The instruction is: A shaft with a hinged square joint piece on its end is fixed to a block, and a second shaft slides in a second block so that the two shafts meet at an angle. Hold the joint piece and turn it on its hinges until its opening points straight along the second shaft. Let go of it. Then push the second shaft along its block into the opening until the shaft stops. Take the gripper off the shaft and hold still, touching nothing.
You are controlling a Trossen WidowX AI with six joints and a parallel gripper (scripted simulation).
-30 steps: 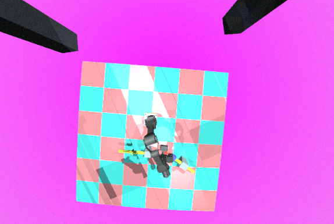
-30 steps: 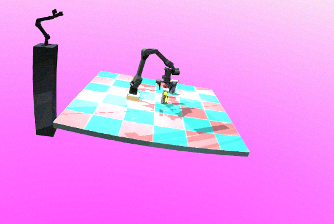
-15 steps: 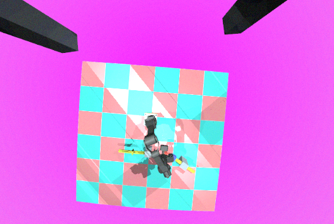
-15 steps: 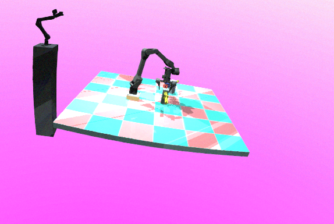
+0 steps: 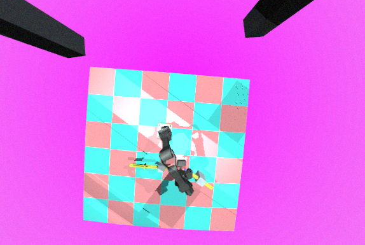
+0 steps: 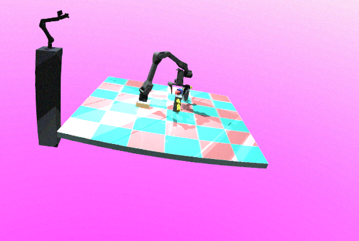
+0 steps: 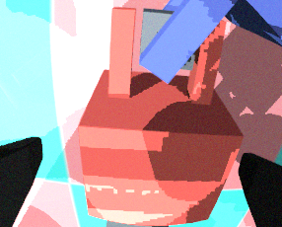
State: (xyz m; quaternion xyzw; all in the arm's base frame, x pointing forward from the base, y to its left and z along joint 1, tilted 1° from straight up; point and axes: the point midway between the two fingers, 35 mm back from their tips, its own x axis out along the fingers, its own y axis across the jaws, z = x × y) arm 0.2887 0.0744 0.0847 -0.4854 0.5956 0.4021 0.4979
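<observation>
My gripper tip is now 20 mm to the right of the red joint piece, 10 mm below it and 10 mm short of it.
</observation>
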